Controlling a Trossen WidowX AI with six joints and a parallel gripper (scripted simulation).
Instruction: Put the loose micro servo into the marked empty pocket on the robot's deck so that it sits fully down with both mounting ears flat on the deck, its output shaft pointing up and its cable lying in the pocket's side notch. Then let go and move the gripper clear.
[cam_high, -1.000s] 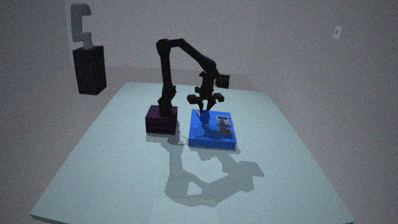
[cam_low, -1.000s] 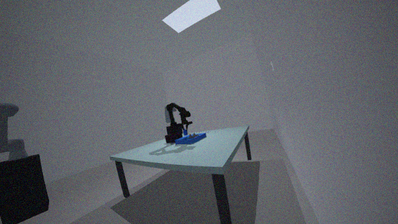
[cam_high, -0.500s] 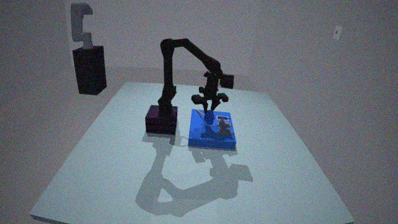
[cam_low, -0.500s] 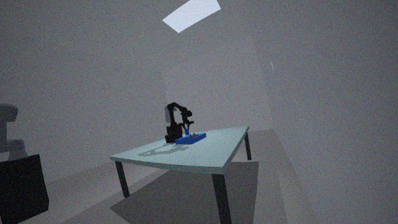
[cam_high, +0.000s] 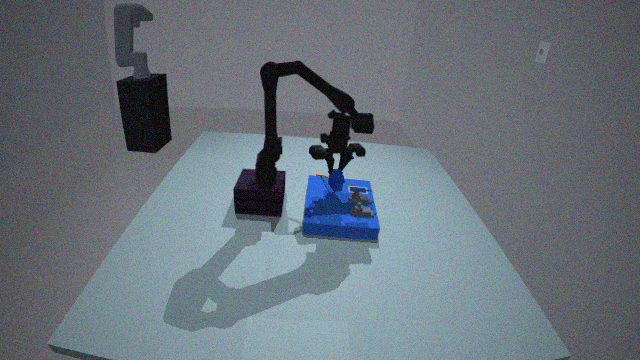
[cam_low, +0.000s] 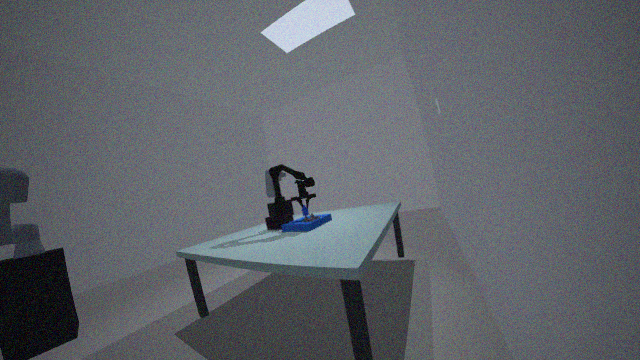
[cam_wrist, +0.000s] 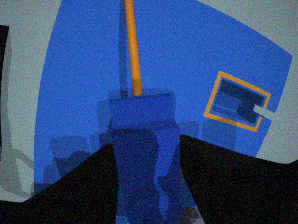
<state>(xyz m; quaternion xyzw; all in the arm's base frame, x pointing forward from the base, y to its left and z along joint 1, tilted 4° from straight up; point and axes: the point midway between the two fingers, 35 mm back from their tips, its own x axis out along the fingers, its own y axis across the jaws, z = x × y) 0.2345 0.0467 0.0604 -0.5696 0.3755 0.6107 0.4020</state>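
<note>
The blue deck lies 1 cm behind my gripper tip, 5 cm to the right of it and 10 cm below it.
</note>
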